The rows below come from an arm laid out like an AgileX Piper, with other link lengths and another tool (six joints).
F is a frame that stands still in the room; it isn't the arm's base.
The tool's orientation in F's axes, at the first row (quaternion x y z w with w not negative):
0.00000, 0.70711, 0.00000, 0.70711
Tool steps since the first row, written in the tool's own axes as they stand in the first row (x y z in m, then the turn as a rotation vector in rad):
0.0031, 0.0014, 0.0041, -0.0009, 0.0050, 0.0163
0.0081, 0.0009, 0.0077, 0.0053, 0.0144, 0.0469
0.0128, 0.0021, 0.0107, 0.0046, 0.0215, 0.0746
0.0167, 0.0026, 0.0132, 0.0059, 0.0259, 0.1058
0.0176, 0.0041, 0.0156, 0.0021, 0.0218, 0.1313
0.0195, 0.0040, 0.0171, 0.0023, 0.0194, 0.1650
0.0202, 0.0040, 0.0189, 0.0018, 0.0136, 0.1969
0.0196, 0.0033, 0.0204, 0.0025, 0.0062, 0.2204
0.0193, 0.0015, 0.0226, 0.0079, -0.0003, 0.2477
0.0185, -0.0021, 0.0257, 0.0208, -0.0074, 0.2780
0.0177, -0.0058, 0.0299, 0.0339, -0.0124, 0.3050
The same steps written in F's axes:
0.0041, 0.0014, -0.0031, 0.0163, 0.0050, 0.0009
0.0077, 0.0009, -0.0081, 0.0469, 0.0144, -0.0053
0.0107, 0.0021, -0.0128, 0.0746, 0.0215, -0.0046
0.0132, 0.0026, -0.0167, 0.1058, 0.0259, -0.0059
0.0156, 0.0041, -0.0176, 0.1313, 0.0218, -0.0021
0.0171, 0.0040, -0.0195, 0.1650, 0.0194, -0.0023
0.0189, 0.0040, -0.0202, 0.1969, 0.0136, -0.0018
0.0204, 0.0033, -0.0196, 0.2204, 0.0062, -0.0025
0.0226, 0.0015, -0.0193, 0.2477, -0.0003, -0.0079
0.0257, -0.0021, -0.0185, 0.2780, -0.0074, -0.0208
0.0299, -0.0058, -0.0177, 0.3050, -0.0124, -0.0339

